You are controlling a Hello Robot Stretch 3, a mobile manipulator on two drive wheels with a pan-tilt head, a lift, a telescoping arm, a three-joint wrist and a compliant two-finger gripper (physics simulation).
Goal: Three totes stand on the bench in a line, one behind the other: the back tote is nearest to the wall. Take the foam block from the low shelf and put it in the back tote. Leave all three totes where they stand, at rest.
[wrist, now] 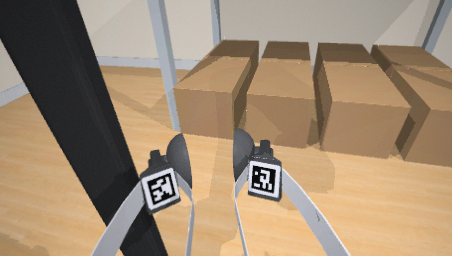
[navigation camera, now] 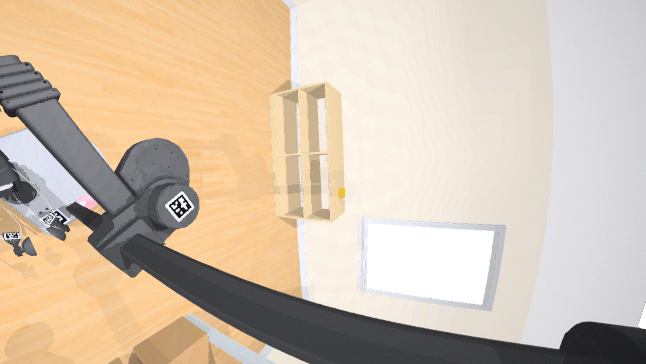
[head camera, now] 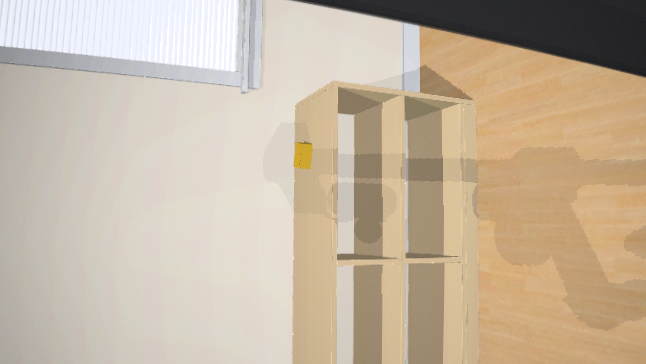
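Pixels of known places: gripper, between the fingertips: (wrist: 211, 149) (navigation camera: 50, 246); robot's base, origin of its link: (navigation camera: 22, 190).
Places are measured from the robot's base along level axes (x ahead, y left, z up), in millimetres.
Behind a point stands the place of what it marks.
Observation:
A small yellow block (head camera: 303, 155) {y 1102, x -1382, z 642 mm} (navigation camera: 341, 192) {y 1098, x -1386, z 640 mm}, which looks like the foam block, sits on the top board of a low pale wooden shelf unit (head camera: 315, 225) {y 861, x -1470, z 610 mm} (navigation camera: 336, 150) {y 749, x -1564, z 610 mm} against the wall. In the head camera view it is near the unit's upper end, on the side toward the window. My gripper (navigation camera: 42, 239) {y 102, x 22, z 616 mm} (wrist: 211, 149) {y 102, x 22, z 616 mm} is open and empty, with a gap between its two rounded fingertips. It hangs above the wooden floor, well away from the shelf unit. The three totes and the bench do not show in these views.
Several brown cartons (wrist: 207, 110) {y 935, x 155, z 163 mm} (navigation camera: 170, 345) {y 936, x 153, z 169 mm} stand beyond the gripper, by a grey rack post (wrist: 162, 60) {y 1055, x -11, z 396 mm}. My dark mast (wrist: 75, 100) {y 116, x -61, z 669 mm} (navigation camera: 300, 330) {y 116, x -63, z 1187 mm} rises beside the gripper. A window (head camera: 120, 40) {y 1560, x -1354, z 1291 mm} (navigation camera: 430, 265) {y 1837, x -1192, z 1486 mm} is in the wall near the shelf unit.

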